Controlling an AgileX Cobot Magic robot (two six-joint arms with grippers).
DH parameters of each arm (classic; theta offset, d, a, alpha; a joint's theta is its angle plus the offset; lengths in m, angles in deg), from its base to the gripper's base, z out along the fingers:
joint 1: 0 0.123 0 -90
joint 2: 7.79 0 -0.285 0
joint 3: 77.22 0 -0.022 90
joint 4: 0 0.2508 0 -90
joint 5: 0 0 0.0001 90
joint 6: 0 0.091 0 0
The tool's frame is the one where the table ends.
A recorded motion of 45 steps. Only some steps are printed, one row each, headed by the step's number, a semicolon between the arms.
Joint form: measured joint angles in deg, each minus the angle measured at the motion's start. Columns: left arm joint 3, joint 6, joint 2, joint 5, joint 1, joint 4; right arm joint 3, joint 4, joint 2, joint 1, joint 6, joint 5.
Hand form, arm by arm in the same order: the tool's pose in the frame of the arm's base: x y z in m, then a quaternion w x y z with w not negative. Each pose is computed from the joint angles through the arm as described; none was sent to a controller.
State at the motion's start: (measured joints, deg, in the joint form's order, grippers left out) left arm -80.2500 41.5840 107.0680 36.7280 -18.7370 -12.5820; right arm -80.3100 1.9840 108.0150 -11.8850 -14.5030 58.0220
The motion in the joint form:
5: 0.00 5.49 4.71 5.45 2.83 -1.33; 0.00 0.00 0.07 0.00 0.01 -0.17
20: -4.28 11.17 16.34 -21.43 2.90 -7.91; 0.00 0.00 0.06 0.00 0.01 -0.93
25: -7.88 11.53 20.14 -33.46 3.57 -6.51; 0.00 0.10 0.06 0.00 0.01 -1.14
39: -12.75 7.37 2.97 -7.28 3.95 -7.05; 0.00 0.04 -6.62 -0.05 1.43 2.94
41: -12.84 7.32 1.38 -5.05 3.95 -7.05; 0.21 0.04 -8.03 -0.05 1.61 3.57
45: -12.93 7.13 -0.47 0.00 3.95 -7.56; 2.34 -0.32 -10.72 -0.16 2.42 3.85
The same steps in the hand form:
5: 0.3889 -0.1261 0.1953 0.20250 0.44719 0.87012 -0.04370; 0.3713 -0.0754 0.2128 0.08296 -0.01469 0.99644 -0.00366
20: 0.4484 -0.1360 0.1482 0.35834 0.40035 0.84333 0.01017; 0.3724 -0.0757 0.2131 0.08946 -0.01458 0.99587 -0.00524
25: 0.4763 -0.1309 0.1471 0.44014 0.37671 0.81251 0.06473; 0.3728 -0.0756 0.2132 0.09141 -0.01414 0.99570 -0.00492
39: 0.4327 -0.1298 0.2864 0.42724 0.38864 0.81625 -0.01244; 0.3538 -0.0719 0.2551 0.11355 -0.00309 0.99349 -0.00848
41: 0.4258 -0.1290 0.2969 0.42410 0.39334 0.81556 -0.01711; 0.3491 -0.0709 0.2627 0.11841 -0.00178 0.99292 -0.00926
45: 0.4144 -0.1288 0.3063 0.40301 0.40269 0.82114 -0.03402; 0.3371 -0.0696 0.2690 0.12024 0.00493 0.99266 -0.01186

